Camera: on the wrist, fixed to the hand. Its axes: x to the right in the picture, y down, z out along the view.
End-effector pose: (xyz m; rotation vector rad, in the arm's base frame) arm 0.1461 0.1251 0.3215 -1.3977 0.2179 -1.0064
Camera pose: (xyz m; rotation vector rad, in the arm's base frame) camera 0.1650 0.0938 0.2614 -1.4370 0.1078 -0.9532
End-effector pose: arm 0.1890 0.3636 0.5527 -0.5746 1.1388 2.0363
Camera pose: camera 0.1343 0.3235 0.5713 -0.4649 1.0785 2.0034
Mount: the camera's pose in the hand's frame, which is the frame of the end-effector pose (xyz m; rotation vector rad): 0.0075 0.0660 -0.0232 0.0189 -0.1072 -0.0305
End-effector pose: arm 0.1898 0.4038 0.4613 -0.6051 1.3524 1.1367
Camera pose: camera 0.1200 0.4109 0.4670 -0.5419 1.2570 1.1151
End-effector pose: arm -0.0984 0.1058 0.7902 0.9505 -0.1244 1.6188
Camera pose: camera -0.1669 0.1047 0.8064 1.0493 -0.1677 1.5437
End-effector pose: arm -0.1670 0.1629 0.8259 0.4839 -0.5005 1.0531
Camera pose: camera -0.2198 0.2091 0.8210 0.5652 -0.5767 1.0070
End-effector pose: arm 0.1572 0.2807 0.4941 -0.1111 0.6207 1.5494
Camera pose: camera 0.0869 0.2804 0.4919 -0.0229 0.5464 1.5094
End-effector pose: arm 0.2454 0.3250 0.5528 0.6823 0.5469 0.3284
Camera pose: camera 0.2309 0.3885 0.5794 0.7050 0.4584 0.2568
